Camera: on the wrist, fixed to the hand. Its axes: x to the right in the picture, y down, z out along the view.
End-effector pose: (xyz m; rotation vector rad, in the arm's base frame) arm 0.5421 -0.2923 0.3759 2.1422 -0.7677 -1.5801
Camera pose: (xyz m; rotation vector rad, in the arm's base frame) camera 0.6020 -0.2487 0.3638 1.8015 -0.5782 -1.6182
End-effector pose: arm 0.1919 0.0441 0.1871 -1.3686 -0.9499 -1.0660
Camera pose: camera 0.1350 -0.0039 0.1969 -1.7113 -0.7803 -1.1385
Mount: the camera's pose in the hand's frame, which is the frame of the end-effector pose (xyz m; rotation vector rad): -0.0046 -0.0537 -0.0523 -0.3241 -0.0745 0.0933
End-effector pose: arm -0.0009 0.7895 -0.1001 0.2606 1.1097 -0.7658
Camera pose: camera -0.0749 0.7814 -0.1099 0.0096 1.1244 -0.4993
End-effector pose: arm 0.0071 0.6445 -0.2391 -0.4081 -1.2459 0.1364
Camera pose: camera 0.0483 0.5818 -0.2367 -0.7477 -1.3264 0.0283
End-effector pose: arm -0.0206 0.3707 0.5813 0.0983 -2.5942 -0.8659
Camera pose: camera 0.0011 0.2990 0.5860 -0.1476 -2.4644 -1.2606
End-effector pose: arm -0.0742 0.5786 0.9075 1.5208 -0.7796 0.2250
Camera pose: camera -0.0296 0.6248 0.8686 1.1937 -0.9008 0.1048
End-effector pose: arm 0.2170 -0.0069 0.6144 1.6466 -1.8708 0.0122
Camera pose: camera 0.2885 0.0068 0.6328 1.3544 -1.8883 -0.3015
